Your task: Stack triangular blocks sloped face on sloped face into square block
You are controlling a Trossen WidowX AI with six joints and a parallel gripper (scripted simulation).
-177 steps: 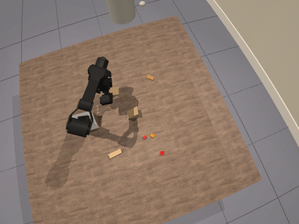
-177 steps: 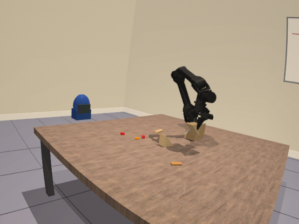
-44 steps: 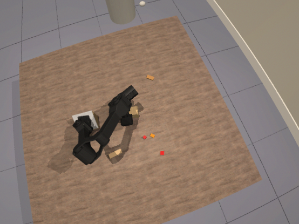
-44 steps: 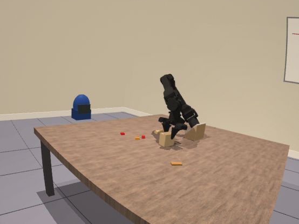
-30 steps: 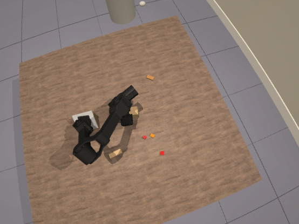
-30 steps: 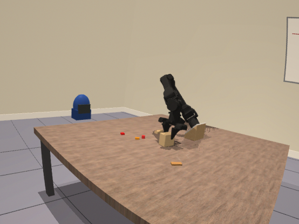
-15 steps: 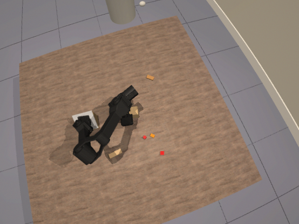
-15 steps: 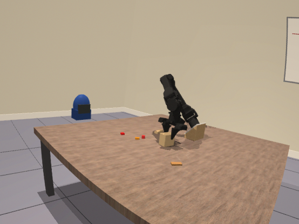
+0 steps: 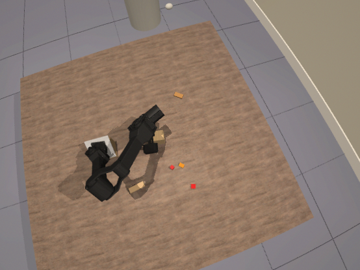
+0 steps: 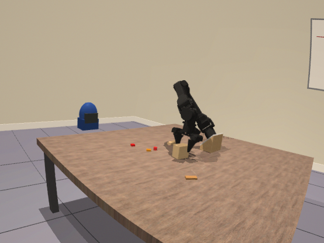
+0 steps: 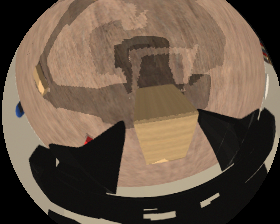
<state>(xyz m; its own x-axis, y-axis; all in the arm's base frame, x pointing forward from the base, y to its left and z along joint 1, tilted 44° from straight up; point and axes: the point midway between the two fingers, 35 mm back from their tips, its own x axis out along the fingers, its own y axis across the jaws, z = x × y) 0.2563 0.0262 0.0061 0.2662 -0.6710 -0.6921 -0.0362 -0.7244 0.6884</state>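
Now: the triangular block 10 mm behind my gripper tip and 10 mm above it. Round my gripper tip: tan bar: 220 mm to the right, 120 mm behind, 30 mm below; then small orange cube: 150 mm to the right, 110 mm ahead, 30 mm below.
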